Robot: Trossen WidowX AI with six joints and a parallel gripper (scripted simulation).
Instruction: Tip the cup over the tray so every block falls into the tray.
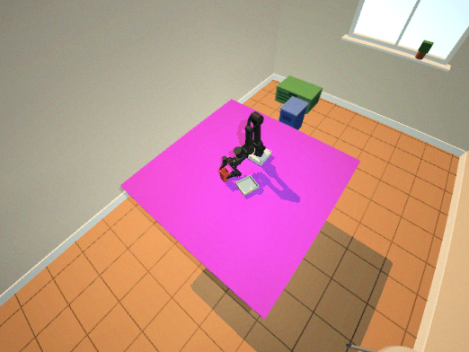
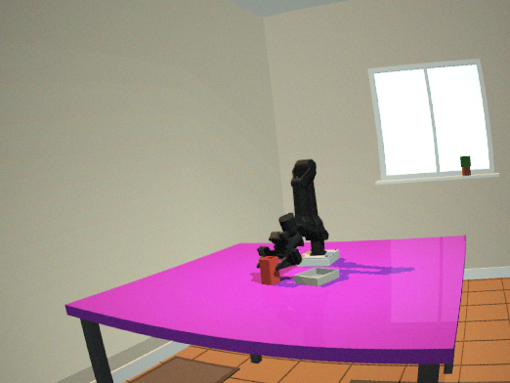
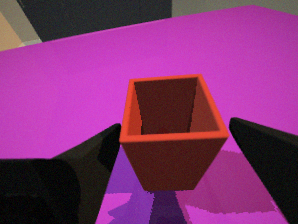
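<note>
Now: the red block 10 mm to the left of my gripper tip and 10 mm below it. The rest, counted from my gripper tip: blue block: 10 mm behind, 10 mm to the left, 40 mm below; then red square cup: 10 mm behind, 10 mm to the left, 30 mm below.
</note>
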